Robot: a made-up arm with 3 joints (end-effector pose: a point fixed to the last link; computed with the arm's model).
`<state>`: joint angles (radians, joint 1 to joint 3).
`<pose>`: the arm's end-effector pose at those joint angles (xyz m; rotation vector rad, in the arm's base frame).
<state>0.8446 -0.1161 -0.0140</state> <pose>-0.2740 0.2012 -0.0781 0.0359 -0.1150 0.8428</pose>
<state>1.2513 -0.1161 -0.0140</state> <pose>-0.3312 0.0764 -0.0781 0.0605 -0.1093 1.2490</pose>
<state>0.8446 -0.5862 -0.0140</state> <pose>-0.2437 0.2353 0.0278 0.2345 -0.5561 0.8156</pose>
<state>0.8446 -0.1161 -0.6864</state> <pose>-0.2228 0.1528 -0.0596 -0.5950 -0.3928 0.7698</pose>
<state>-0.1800 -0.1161 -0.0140</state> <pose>0.0296 0.3386 -0.0781 -0.0244 -0.1145 -0.1806</pose>
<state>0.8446 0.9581 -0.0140</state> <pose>-0.4295 0.0261 -0.1751 -0.4161 0.8937 0.7841</pose>
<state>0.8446 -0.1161 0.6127</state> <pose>-0.3231 0.2408 -0.0524 0.6238 0.1530 0.8520</pose>
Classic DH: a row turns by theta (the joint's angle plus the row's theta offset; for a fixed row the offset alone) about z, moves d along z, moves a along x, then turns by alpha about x. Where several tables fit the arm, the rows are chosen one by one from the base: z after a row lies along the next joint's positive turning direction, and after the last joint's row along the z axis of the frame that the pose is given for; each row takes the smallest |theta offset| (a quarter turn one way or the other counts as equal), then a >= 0, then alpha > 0; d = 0 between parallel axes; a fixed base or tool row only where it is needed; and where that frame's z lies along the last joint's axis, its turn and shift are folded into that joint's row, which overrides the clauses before.
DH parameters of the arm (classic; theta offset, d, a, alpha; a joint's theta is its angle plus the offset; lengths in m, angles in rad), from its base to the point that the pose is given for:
joint 1: 0 0.07 -0.23 -1.5708
joint 2: 1.5708 0.33 0.06 1.5708
joint 3: 1.5708 0.18 0.01 -1.5708
tool (fixed): -1.5708 -0.11 0 0

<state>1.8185 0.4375 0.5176</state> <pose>-0.3491 -0.2232 -0.1427 -0.0277 0.7485 1.6313</pose>
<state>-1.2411 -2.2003 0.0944</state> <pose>0.2668 0.3024 0.3147 -1.2697 -1.8699 -0.5817</pose>
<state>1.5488 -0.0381 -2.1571</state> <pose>-0.2339 -0.0447 0.0694 -1.6156 -1.6131 0.8250</pose>
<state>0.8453 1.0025 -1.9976</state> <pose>-0.2704 0.0353 -0.0944 -2.1028 -0.1761 1.5199</pose>
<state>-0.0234 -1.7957 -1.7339</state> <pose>-0.2142 0.2249 0.2571 -1.2190 -1.2682 -1.5225</pose>
